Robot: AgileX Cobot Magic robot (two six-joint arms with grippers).
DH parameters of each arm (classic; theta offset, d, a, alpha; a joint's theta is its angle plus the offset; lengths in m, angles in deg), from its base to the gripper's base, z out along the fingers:
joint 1: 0 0.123 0 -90
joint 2: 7.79 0 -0.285 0
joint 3: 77.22 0 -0.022 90
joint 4: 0 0.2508 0 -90
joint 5: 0 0 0.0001 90
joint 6: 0 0.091 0 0
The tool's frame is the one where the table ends.
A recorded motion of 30 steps. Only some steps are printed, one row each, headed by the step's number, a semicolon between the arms.
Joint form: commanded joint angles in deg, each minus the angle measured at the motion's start. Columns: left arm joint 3, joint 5, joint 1, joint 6, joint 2, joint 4; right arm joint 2, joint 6, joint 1, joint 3, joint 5, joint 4.
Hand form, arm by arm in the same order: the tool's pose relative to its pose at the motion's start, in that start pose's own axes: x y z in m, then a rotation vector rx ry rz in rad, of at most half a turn. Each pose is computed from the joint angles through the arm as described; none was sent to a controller.
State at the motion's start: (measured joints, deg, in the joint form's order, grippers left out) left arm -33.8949 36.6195 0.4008 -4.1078 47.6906 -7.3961; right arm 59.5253 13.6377 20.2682 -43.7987 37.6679 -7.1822
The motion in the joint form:
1: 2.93 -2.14 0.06 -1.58 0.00 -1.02; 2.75 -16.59 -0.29 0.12 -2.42 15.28
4: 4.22 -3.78 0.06 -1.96 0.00 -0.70; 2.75 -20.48 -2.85 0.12 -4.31 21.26
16: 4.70 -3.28 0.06 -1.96 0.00 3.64; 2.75 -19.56 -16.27 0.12 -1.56 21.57
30: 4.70 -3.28 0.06 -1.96 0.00 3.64; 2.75 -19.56 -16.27 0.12 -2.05 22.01
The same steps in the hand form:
1: 0.0108 0.0022 0.0082 0.0028 0.0134 -0.0469; -0.0007 0.0145 0.0120 -0.1530 0.0225 -0.0705
4: 0.0146 0.0037 0.0117 -0.0025 0.0067 -0.0506; -0.0054 0.0103 0.0120 -0.1797 -0.0162 -0.0159
16: 0.0174 0.0080 0.0128 -0.0456 0.0204 0.0125; -0.0041 -0.0383 0.0122 -0.0338 0.0081 0.1751
30: 0.0174 0.0080 0.0128 -0.0456 0.0204 0.0125; -0.0049 -0.0381 0.0122 -0.0365 -0.0011 0.1815

